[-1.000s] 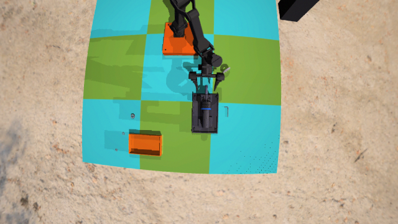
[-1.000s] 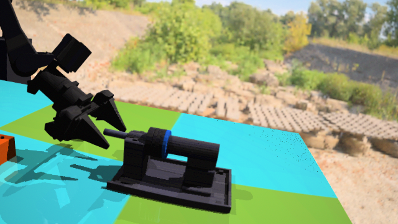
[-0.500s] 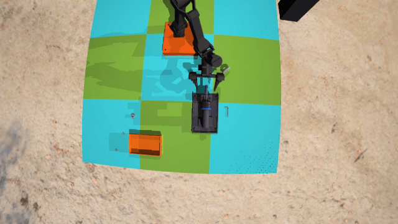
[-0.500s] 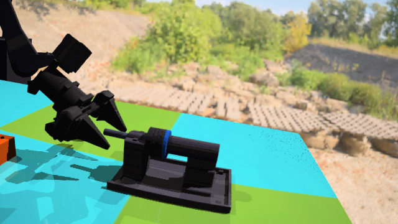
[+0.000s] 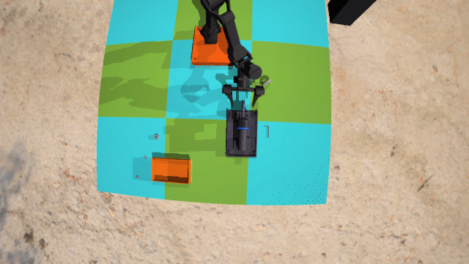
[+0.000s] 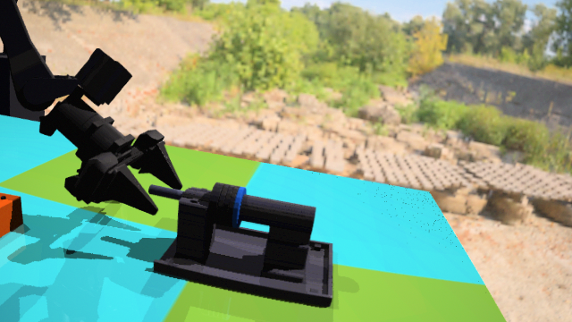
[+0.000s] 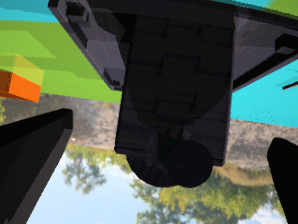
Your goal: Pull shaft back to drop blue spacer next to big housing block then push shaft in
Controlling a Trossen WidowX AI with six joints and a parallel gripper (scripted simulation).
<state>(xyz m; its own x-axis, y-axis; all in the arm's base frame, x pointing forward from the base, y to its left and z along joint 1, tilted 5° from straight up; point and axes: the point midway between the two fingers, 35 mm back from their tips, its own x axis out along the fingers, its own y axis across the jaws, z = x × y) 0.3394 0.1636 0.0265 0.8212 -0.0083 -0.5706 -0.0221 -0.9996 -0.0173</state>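
My gripper tip is 80 mm short of the shaft and 10 mm below it. Round my gripper tip: blue spacer: 100 mm ahead, 10 mm above; then black spacer: 90 mm ahead, 10 mm above; then nut: 150 mm ahead, 440 mm to the right, 70 mm below.
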